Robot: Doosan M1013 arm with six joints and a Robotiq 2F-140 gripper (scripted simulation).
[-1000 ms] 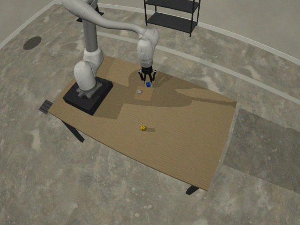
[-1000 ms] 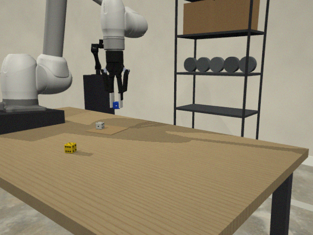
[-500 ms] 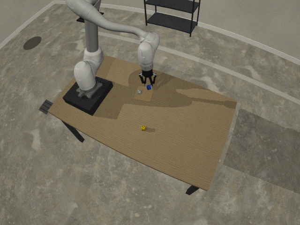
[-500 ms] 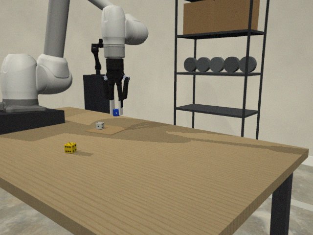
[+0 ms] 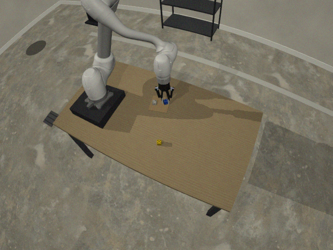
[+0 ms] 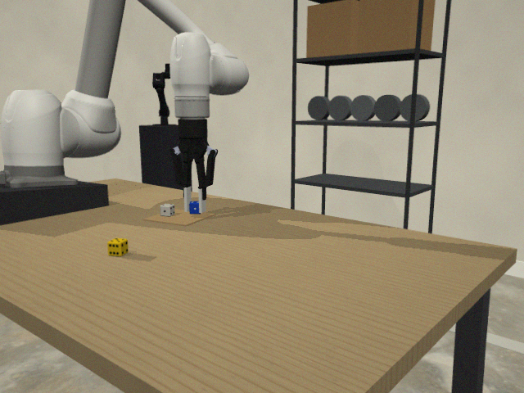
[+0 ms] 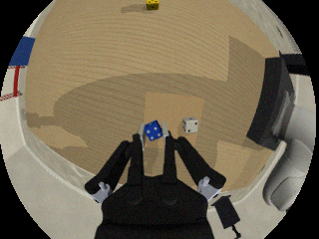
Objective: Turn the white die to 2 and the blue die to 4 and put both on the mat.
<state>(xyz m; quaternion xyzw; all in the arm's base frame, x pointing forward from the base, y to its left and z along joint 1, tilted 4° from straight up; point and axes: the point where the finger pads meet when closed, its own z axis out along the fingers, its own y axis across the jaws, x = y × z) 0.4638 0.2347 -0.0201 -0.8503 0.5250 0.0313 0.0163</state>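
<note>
Now: the mat 5 cm below my hand, 4 cm behind it and 2 cm to the right of it. From my hand the other things lie so: blue die (2 cm below); then white die (8 cm behind, 4 cm to the right, 3 cm below); then yellow die (30 cm to the right, 13 cm ahead, 4 cm below).
</note>
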